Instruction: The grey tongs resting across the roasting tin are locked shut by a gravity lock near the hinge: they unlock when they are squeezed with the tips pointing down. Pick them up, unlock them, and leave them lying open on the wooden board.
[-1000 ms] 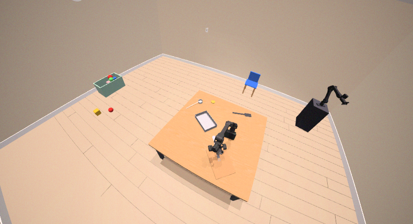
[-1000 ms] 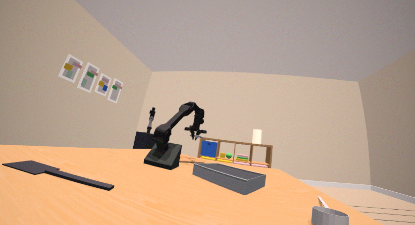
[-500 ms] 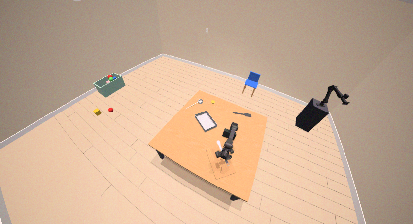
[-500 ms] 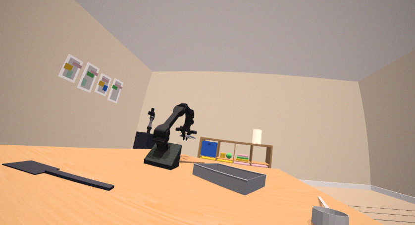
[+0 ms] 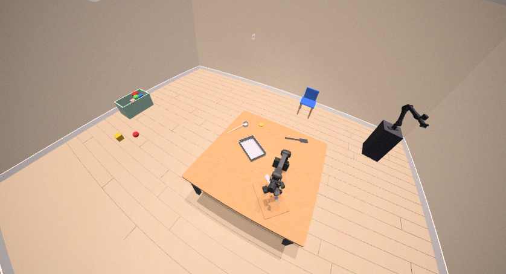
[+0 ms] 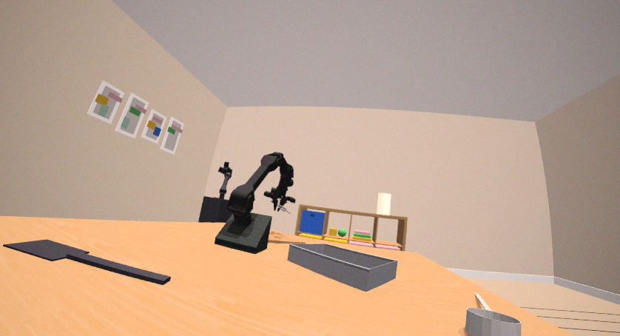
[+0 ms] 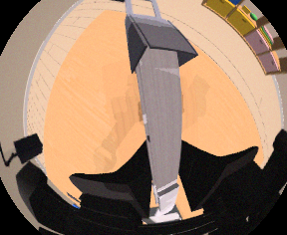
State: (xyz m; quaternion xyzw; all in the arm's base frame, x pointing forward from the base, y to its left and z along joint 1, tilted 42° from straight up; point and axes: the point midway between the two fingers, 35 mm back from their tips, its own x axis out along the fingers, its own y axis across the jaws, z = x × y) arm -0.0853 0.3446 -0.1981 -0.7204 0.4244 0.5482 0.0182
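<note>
Now: the wooden board 14 cm below my gripper tip, 1 cm to the right of it and 1 cm ahead of it. The rest, counted from my gripper tip: yellow thing (82 cm to the right, 62 cm ahead, 14 cm below); then grey roasting tin (47 cm ahead, 38 cm to the right, 12 cm below); then dark spatula (89 cm to the right, 15 cm below, 8 cm ahead).
</note>
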